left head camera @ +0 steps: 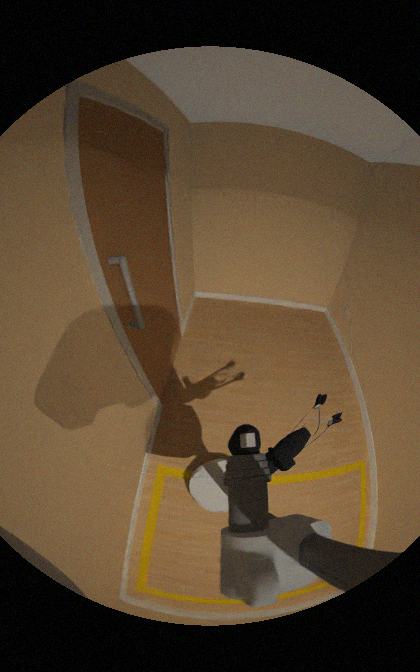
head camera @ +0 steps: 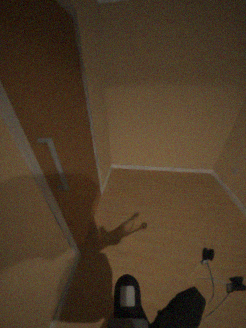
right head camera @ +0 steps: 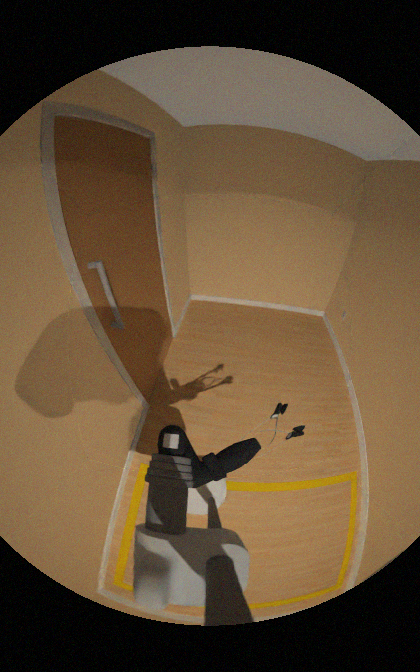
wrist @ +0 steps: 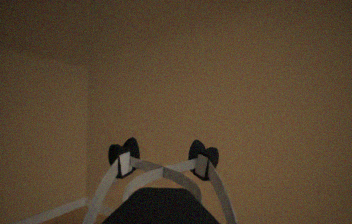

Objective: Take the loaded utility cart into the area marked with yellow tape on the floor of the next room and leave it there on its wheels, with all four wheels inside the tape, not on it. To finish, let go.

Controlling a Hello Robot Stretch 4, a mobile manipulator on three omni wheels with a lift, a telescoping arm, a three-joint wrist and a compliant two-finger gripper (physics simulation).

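Frame: origin at the robot's base, x ahead, y left, z up, level; centimetres.
Where they show: gripper, fingertip midpoint: [head camera: 225, 262] [wrist: 164, 151].
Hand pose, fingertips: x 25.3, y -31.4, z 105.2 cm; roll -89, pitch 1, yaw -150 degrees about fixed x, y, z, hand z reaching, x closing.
Note:
After its pixels a point has its place.
The loaded utility cart does not show in any of the views. The yellow tape [left head camera: 152, 525] [right head camera: 295, 485] forms a rectangle on the wooden floor around and beneath my body; parts of it are hidden behind my arm and pale base. My gripper [head camera: 222, 269] [left head camera: 329, 409] [right head camera: 287, 421] [wrist: 164, 151] @[y -31.4, x 25.3, z 105.3 cm] is open and empty. Its two dark fingertips stand well apart in the air, and in the head views they appear over the floor beyond the tape's far strip.
A brown door [head camera: 55, 100] @[y 46.9, x 102.6, z 145.9 cm] [left head camera: 125, 200] [right head camera: 105, 200] with a grey handle [head camera: 57, 166] @[y 43.3, x 74.3, z 110.5 cm] [left head camera: 131, 295] [right head camera: 109, 295] stands closed at the left. Tan walls with pale skirting rise ahead and at the right. My shadow falls across the door, left wall and floor.

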